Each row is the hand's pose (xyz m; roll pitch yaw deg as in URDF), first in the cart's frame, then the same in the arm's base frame.
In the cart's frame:
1: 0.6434 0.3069 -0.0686 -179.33 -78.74 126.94
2: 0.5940 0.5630 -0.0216 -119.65 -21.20 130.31
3: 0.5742 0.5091 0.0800 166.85 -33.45 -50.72
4: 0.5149 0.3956 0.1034 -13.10 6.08 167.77
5: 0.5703 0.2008 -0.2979 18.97 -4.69 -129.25
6: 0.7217 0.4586 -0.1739 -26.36 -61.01 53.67
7: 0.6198 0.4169 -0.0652 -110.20 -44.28 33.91
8: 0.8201 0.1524 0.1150 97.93 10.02 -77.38
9: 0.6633 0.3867 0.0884 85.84 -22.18 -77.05
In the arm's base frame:
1: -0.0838 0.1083 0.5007 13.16 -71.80 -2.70
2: -0.2801 0.1816 0.6630 -128.18 -49.70 -161.33
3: -0.1960 0.1415 0.7332 171.87 -4.54 10.84
4: -0.1189 0.0375 0.7191 -35.30 -13.19 -127.56
5: -0.1413 -0.0094 0.2726 -8.23 6.28 -66.38
6: -0.2234 0.2450 0.4552 34.87 -59.52 62.53
7: -0.1772 0.1374 0.5563 -70.89 -39.71 70.26
8: 0.1953 0.1990 0.5528 87.86 37.87 -18.35
9: -0.0617 0.1653 0.6670 78.02 6.09 -12.67

